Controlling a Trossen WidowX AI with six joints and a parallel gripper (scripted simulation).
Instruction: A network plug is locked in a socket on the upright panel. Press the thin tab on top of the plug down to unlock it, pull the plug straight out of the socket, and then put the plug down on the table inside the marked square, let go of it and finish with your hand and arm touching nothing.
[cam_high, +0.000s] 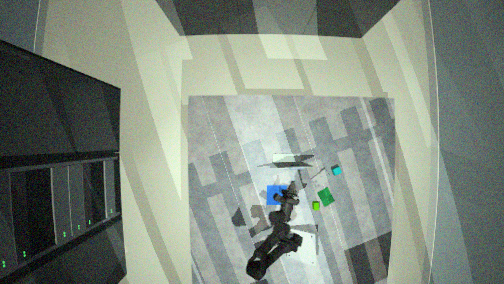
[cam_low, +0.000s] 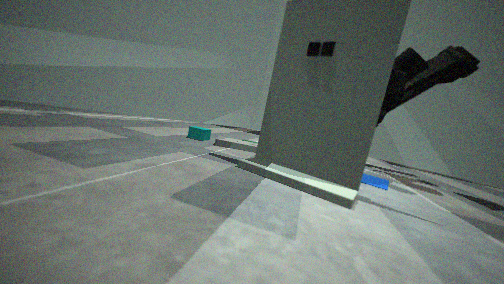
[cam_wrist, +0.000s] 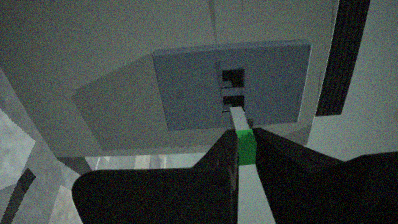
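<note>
The blue square is 13 cm behind my gripper tip, 5 cm to the left of it and 20 cm below it. From my gripper tip the other things lie so: upright panel (8 cm ahead, 1 cm to the left, 7 cm below); network plug (right at my gripper tip); small lime block (17 cm behind, 19 cm to the right, 18 cm below).
</note>
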